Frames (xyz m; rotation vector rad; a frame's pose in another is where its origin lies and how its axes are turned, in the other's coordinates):
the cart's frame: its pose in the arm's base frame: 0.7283 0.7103 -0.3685 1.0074 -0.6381 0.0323
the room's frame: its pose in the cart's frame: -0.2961 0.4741 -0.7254 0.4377 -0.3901 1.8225
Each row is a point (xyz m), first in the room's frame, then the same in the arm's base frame.
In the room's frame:
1: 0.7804 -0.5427 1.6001
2: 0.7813 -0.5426 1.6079
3: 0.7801 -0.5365 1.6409
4: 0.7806 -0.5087 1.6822
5: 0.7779 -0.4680 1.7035
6: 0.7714 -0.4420 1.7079
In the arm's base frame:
1: 0.1914 0.0964 0.5198
2: 0.1892 0.0889 0.5204
3: 0.1795 0.0571 0.5153
4: 0.1524 0.0203 0.4957
5: 0.1226 0.0043 0.4645
6: 0.1088 0.0024 0.4412

